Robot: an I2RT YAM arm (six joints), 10 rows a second.
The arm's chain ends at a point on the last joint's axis. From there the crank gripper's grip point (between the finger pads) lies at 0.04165 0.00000 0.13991 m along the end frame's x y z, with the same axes.
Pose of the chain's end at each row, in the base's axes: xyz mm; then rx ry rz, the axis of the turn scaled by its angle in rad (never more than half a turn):
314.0, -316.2, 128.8, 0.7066, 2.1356, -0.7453
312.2, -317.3, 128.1, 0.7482, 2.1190, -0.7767
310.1, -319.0, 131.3, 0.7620, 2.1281, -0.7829
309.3, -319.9, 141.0, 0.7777, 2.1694, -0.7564
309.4, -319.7, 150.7, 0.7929, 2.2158, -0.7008
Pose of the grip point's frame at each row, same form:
355.9, -403.3, 19.4, 0.7066, 2.1356, -0.7453
350.7, -407.2, 19.7, 0.7482, 2.1190, -0.7767
346.5, -408.8, 22.1, 0.7620, 2.1281, -0.7829
343.0, -405.4, 27.6, 0.7777, 2.1694, -0.7564
342.0, -398.2, 32.0, 0.7929, 2.2158, -0.7008

